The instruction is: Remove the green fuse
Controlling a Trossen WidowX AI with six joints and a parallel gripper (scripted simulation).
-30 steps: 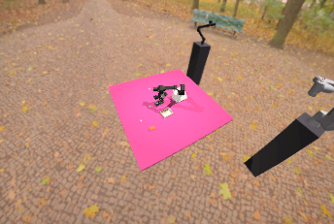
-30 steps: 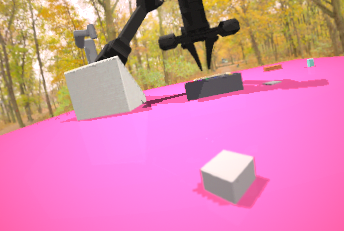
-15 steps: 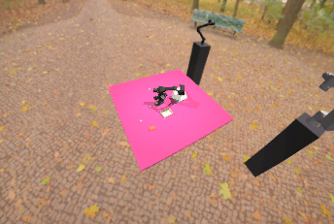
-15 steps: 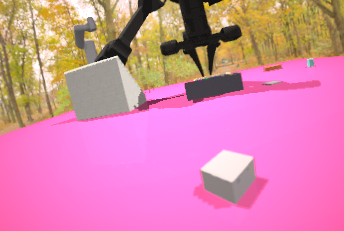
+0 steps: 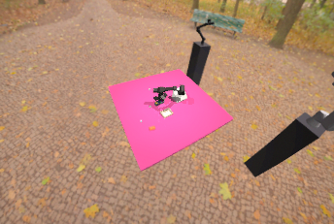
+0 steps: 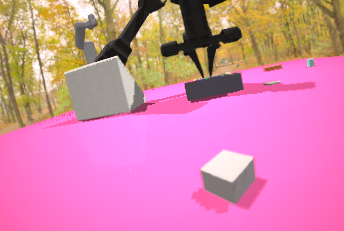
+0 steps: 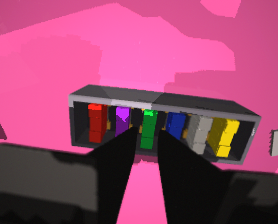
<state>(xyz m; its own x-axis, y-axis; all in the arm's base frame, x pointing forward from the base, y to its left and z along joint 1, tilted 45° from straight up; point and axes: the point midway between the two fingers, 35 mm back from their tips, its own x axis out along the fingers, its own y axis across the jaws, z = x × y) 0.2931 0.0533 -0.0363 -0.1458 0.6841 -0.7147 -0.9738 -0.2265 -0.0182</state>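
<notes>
Now: the green fuse 20 mm below my gripper tip. The rest, counted from my gripper tip: white fuse: 40 mm ahead, 20 mm below, 10 mm to the left; then purple fuse: 20 mm below, 20 mm behind; then blue fuse: 20 mm below, 20 mm ahead.
</notes>
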